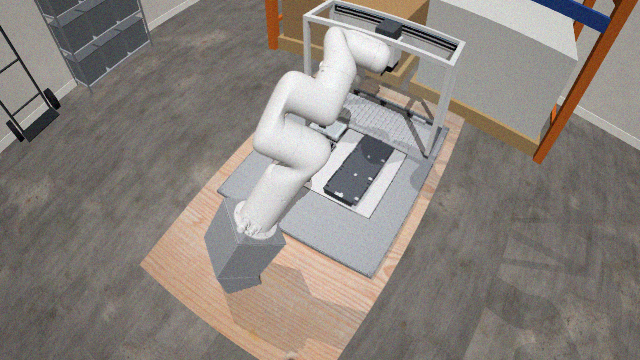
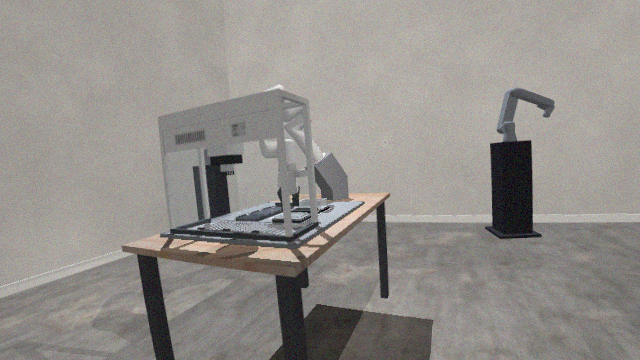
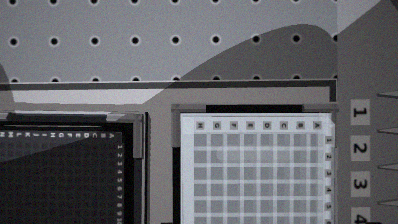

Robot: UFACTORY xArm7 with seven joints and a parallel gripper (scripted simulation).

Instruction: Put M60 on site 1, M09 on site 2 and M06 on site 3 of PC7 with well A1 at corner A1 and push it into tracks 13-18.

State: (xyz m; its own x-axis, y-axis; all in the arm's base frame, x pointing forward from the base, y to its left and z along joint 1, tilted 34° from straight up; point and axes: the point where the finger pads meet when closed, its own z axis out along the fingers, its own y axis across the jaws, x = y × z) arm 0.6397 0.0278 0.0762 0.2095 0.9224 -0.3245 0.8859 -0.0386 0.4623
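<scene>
Now: hand 4 cm above the clear plate. The rest, counted from my hand: white apron (14 cm behind, 10 cm to the right, 6 cm below); 96-well plate M06 (21 cm behind, 5 cm to the left, 3 cm below); deep-well block M09 (11 cm behind, 4 cm below, 2 cm to the left).
</scene>
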